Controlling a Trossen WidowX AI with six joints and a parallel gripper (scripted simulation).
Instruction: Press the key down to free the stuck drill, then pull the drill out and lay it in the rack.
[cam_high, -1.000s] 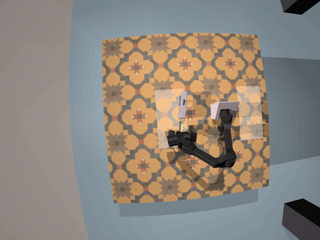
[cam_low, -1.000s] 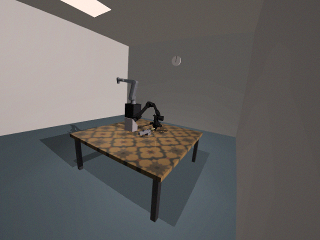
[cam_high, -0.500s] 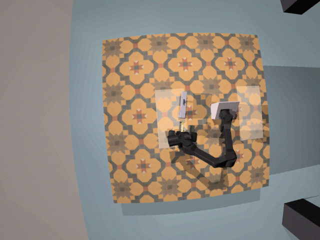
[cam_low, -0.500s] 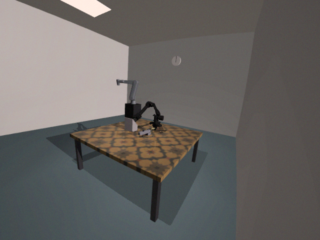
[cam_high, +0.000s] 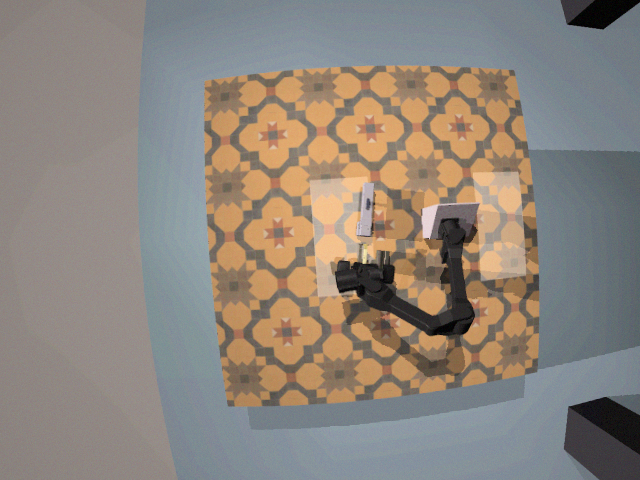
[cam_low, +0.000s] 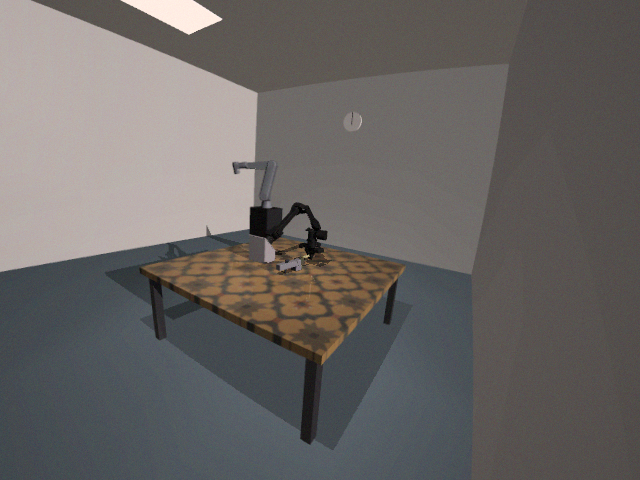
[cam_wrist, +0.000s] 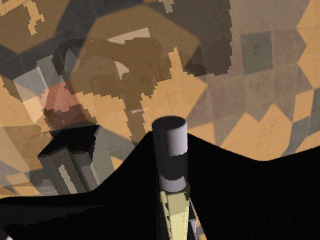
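The drill is 4 cm to the right of my gripper tip, 3 cm above it and 1 cm behind it. Round my gripper tip: pale grey fixture (20 cm to the right, 3 cm behind); then dark rack (7 cm behind, 3 cm to the right, 2 cm below); then dark key (23 cm to the right, 3 cm behind, 1 cm above).
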